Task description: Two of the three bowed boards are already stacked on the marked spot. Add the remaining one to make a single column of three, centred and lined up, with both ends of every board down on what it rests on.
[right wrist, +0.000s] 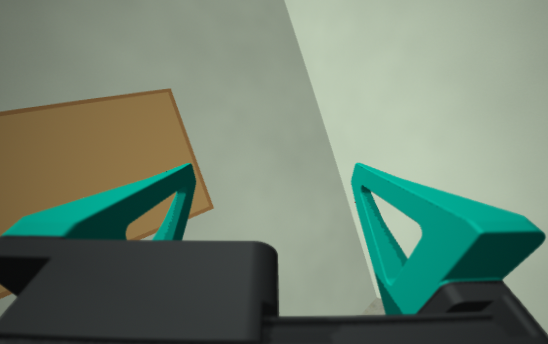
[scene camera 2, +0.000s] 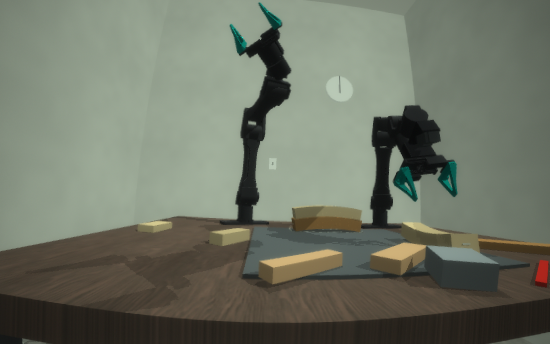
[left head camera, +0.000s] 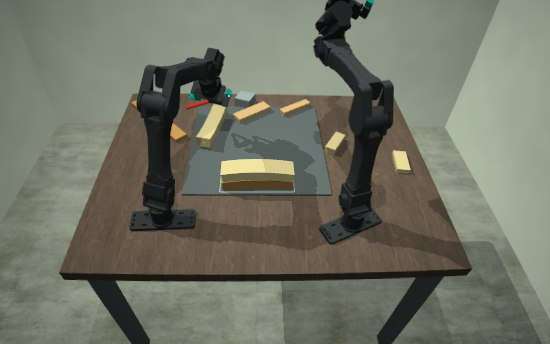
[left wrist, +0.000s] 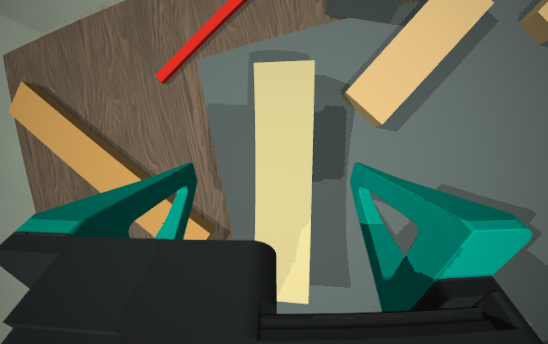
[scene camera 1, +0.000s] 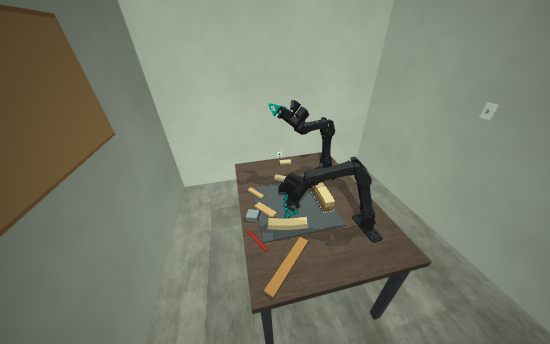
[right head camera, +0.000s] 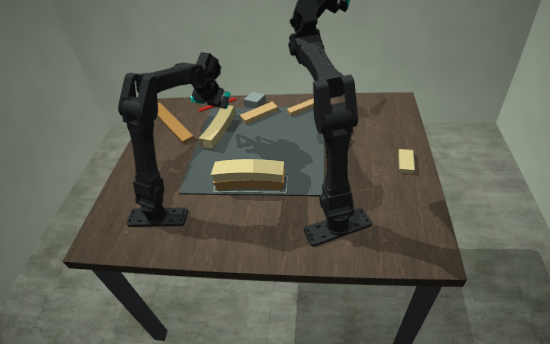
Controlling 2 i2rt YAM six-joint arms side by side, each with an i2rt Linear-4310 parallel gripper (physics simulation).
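Where they show: left gripper, fingertip midpoint: (scene camera 2: 436, 198) (left head camera: 212, 102) (left wrist: 273, 171) (scene camera 1: 284, 212) (right head camera: 215, 104); right gripper, fingertip midpoint: (right wrist: 273, 172) (scene camera 2: 244, 13) (scene camera 1: 271, 104); left arm's base, origin of the base link: (scene camera 2: 379, 227) (left head camera: 163, 220) (scene camera 1: 366, 227) (right head camera: 157, 217); right arm's base, origin of the base link: (scene camera 2: 244, 223) (left head camera: 350, 225) (right head camera: 337, 227).
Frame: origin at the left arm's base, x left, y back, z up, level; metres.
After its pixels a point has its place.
The pale upper board (left head camera: 257, 169) @(z 0.093, x -0.301, y -0.120 m) (right head camera: 247, 169) @(z 0.092, x -0.305, y -0.120 m) (scene camera 2: 325, 212) @(z 0.071, x -0.317, y -0.168 m) lies lengthwise on the brown lower board (left head camera: 257, 185) @(z 0.032, x -0.301, y -0.106 m) (right head camera: 248, 185) @(z 0.031, x -0.301, y -0.106 m) (scene camera 2: 325, 224) @(z 0.031, x -0.316, y -0.169 m), inside the marked outline at the mat's near edge. Both arch up in the middle. The loose pale board (left head camera: 212, 125) @(z 0.043, x -0.145, y -0.419 m) (right head camera: 218, 127) @(z 0.047, x -0.153, y -0.410 m) (scene camera 1: 287, 223) @(z 0.044, x -0.133, y -0.445 m) (scene camera 2: 425, 234) @(z 0.039, x -0.173, y -0.450 m) (left wrist: 285, 150) @(z 0.045, x -0.154, y -0.472 m) lies slanted at the mat's far left in the left head camera; its middle looks lower than its ends. My left gripper (scene camera 2: 435, 197) @(z 0.123, x -0.150, y -0.459 m) (left wrist: 273, 171) @(z 0.123, x -0.150, y -0.459 m) is open above it, fingers apart from its sides. My right gripper (scene camera 2: 245, 15) @(z 0.593, x -0.620, y -0.387 m) (right wrist: 273, 172) @(z 0.593, x -0.620, y -0.387 m) is open, raised high above the table.
A long orange plank (scene camera 1: 286, 267) @(z 0.018, x 0.104, y -0.532 m) and a red stick (scene camera 1: 257, 241) @(z 0.004, x -0.093, y -0.634 m) lie beside the mat (left head camera: 300, 125) @(z 0.006, x -0.496, y -0.453 m). A grey block (scene camera 2: 462, 267) @(z 0.029, x -0.302, y -0.652 m) and two tan blocks (scene camera 2: 300, 266) @(z 0.021, x -0.501, y -0.588 m) (scene camera 2: 397, 257) @(z 0.028, x -0.348, y -0.582 m) lie at the far side. Two short pale blocks (left head camera: 335, 142) @(z 0.026, x -0.610, y -0.318 m) (left head camera: 401, 161) @(z 0.019, x -0.842, y -0.210 m) lie right of the mat.
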